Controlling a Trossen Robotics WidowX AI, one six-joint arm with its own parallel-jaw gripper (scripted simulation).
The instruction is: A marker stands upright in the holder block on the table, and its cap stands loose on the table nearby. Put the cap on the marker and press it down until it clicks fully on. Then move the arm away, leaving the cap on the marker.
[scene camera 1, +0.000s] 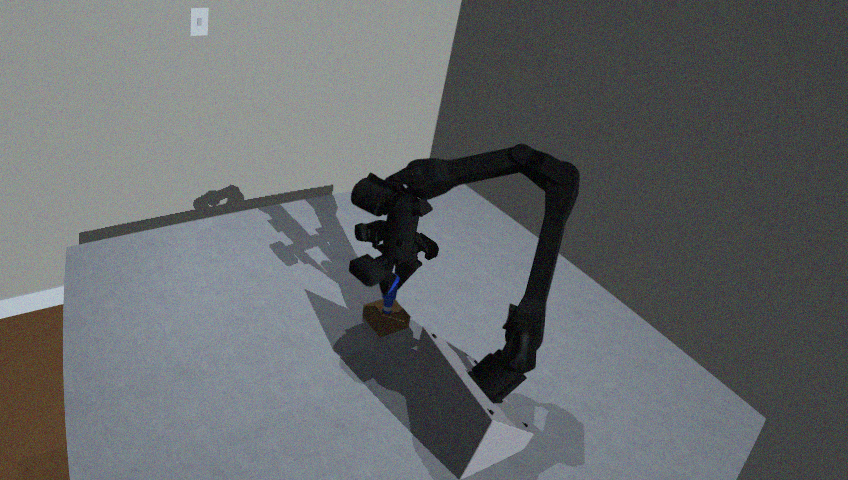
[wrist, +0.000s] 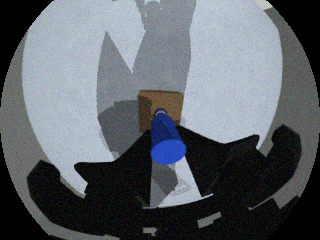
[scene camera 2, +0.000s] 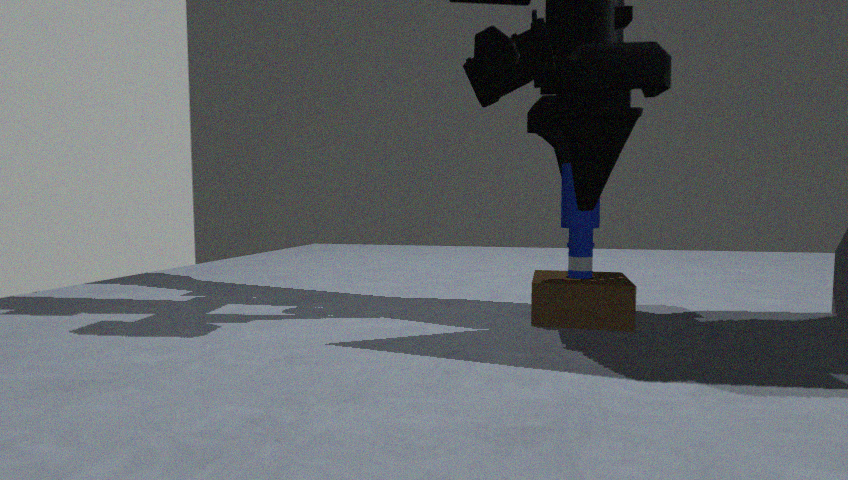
Labels:
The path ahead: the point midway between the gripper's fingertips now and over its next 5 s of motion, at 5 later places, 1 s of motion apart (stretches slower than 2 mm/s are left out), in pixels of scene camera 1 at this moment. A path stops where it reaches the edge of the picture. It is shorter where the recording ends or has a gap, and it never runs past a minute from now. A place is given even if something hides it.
My gripper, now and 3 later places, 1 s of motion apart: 389,291; 393,272; 392,282; 396,250

